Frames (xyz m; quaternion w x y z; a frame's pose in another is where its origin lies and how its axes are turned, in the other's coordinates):
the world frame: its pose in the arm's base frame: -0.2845 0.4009 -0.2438 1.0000 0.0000 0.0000 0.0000
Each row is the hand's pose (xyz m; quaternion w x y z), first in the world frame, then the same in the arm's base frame.
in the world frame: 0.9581 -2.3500 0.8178 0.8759 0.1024 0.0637 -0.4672
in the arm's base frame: 0.6736 -1.9491 0.5740 0.8759 0.1024 0.0637 -0.4672
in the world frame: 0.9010 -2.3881 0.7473 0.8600 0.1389 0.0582 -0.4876
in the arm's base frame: 0.6165 -1.9872 0.5035 0.8600 0.1389 0.0582 -0.4876
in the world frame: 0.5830 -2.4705 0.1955 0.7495 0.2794 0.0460 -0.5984
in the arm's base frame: 0.2985 -2.0696 -0.0483 0.7495 0.2794 0.0460 -0.5984
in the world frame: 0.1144 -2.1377 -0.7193 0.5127 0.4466 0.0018 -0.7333
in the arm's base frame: -0.1701 -1.7368 -0.9631 0.5127 0.4466 0.0018 -0.7333
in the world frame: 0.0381 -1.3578 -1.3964 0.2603 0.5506 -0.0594 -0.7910
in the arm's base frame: -0.2464 -0.9569 -1.6402 0.2603 0.5506 -0.0594 -0.7910
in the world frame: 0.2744 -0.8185 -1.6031 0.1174 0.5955 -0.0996 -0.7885
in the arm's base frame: -0.0101 -0.4176 -1.8469 0.1174 0.5955 -0.0996 -0.7885
